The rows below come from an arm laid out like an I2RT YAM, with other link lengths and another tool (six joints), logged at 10 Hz.
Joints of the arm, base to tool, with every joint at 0 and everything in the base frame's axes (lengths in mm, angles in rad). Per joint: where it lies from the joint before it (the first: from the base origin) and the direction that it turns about. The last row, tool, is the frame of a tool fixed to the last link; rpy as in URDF.
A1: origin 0 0 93.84 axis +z
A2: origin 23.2 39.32 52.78 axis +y
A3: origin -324.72 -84.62 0 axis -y
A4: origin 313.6 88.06 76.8 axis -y
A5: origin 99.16 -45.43 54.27 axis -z
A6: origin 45.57 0 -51.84 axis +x
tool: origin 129 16 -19 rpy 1.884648 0.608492 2.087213
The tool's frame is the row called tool.
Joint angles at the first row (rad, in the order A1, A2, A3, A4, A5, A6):
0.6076, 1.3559, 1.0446, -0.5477, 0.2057, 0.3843
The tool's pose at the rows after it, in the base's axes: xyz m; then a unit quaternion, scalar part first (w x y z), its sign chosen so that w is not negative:
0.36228 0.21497 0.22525 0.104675 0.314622 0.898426 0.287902
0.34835 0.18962 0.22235 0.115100 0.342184 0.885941 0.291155
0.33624 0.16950 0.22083 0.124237 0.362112 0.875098 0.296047
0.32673 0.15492 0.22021 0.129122 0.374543 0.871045 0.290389
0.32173 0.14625 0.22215 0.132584 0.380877 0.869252 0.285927
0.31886 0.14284 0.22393 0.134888 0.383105 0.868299 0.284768
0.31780 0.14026 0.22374 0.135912 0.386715 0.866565 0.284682
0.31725 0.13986 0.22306 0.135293 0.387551 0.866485 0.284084
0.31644 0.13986 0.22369 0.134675 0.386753 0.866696 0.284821
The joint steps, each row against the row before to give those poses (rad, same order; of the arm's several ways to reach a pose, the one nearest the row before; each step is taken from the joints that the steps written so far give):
-0.0227, -0.0872, -0.0702, -0.0211, 0.0244, 0.0297
-0.0265, -0.0870, -0.0713, -0.0105, 0.0189, 0.0325
-0.0240, -0.0773, -0.0568, -0.0102, 0.0106, 0.0219
-0.0149, -0.0473, -0.0238, -0.0309, 0.0137, 0.0069
-0.0102, -0.0256, -0.0049, -0.0249, 0.0084, -0.0002
-0.0019, -0.0143, -0.0018, -0.0123, 0.0054, 0.0012
-0.0041, -0.0070, -0.0039, -0.0036, 0.0020, 0.0038
-0.0001, -0.0008, -0.0013, -0.0017, 0.0002, 0.0014
-0.0001, -0.0032, 0.0002, -0.0026, -0.0024, -0.0008

